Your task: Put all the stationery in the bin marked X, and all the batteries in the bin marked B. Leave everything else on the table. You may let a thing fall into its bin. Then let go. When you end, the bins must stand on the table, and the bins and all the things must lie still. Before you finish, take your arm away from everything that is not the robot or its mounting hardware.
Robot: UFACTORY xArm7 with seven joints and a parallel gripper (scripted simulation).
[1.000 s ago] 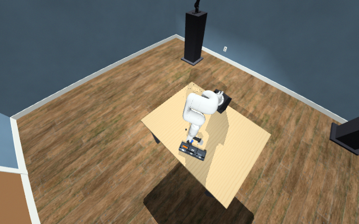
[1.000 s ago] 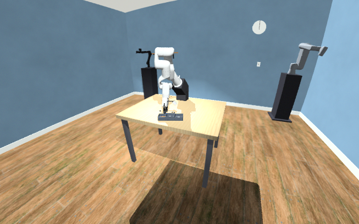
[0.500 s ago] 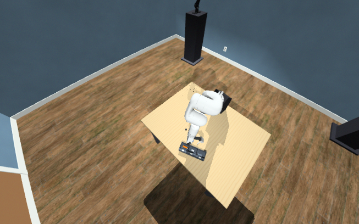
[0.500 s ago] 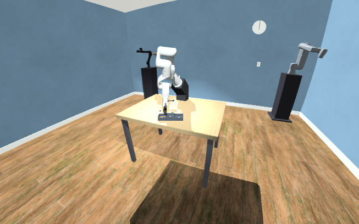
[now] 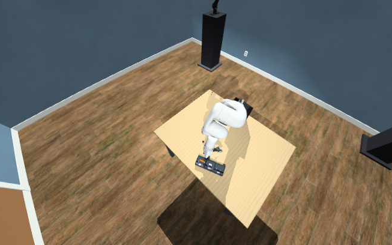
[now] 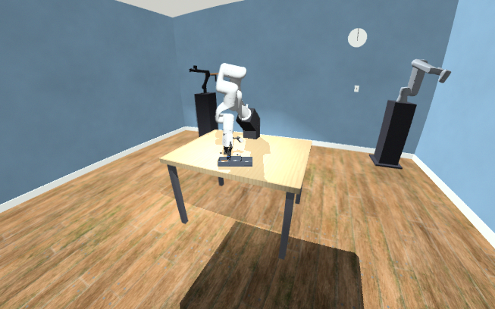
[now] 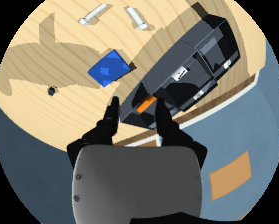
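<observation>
Now: hand 6 cm above the blue block, 5 cm past it and 1 cm to the left of it. Round my hand: dark double bin (8 cm to the left, 4 cm below, 3 cm ahead); pencil sharpener (8 cm to the left, 5 cm below, 2 cm ahead); orange battery (5 cm below, 4 cm ahead).
</observation>
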